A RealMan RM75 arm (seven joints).
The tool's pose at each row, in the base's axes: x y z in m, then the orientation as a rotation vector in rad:
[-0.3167 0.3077 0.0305 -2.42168 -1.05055 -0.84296]
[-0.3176 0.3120 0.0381 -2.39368 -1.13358 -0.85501]
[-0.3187 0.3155 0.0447 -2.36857 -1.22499 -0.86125]
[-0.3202 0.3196 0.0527 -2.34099 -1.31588 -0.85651]
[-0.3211 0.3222 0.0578 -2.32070 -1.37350 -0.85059]
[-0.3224 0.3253 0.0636 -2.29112 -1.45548 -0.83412]
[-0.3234 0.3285 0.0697 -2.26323 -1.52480 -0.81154]
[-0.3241 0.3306 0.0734 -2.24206 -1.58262 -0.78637]
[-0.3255 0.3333 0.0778 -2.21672 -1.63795 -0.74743]
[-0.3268 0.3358 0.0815 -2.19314 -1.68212 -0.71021]
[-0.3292 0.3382 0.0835 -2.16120 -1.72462 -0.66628]
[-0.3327 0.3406 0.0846 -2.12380 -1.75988 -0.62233]
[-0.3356 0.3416 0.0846 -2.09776 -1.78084 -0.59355]
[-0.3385 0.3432 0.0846 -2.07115 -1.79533 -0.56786]
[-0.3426 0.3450 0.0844 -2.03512 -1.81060 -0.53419]
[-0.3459 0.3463 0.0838 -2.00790 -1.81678 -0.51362]
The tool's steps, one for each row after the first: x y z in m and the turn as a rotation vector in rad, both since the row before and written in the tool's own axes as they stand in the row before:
[0.0067 -0.0042 -0.0037 0.00886 -0.00155 -0.06258]
[0.0058 -0.0034 -0.0035 0.00646 -0.00922 -0.06743]
[0.0071 -0.0037 -0.0044 0.01166 -0.01404 -0.06528]
[0.0046 -0.0021 -0.0028 0.00969 -0.00930 -0.04127]
[0.0053 -0.0025 -0.0033 0.01694 -0.01728 -0.05758]
[0.0057 -0.0020 -0.0034 0.01947 -0.01756 -0.04785]
[0.0036 -0.0012 -0.0020 0.01719 -0.01919 -0.03872]
[0.0043 -0.0019 -0.0025 0.02710 -0.02216 -0.03584]
[0.0038 -0.0017 -0.0021 0.02634 -0.01891 -0.02867]
[0.0026 -0.0028 -0.0010 0.03494 -0.01691 -0.02890]
[0.0020 -0.0039 -0.0003 0.03929 -0.01166 -0.02615]
[0.0004 -0.0030 0.0001 0.02683 -0.00635 -0.01651]
[0.0010 -0.0031 0.0005 0.02691 -0.00218 -0.01330]
[0.0009 -0.0043 0.0008 0.03676 -0.00098 -0.01580]
[0.0005 -0.0034 0.0010 0.02635 0.00351 -0.00964]

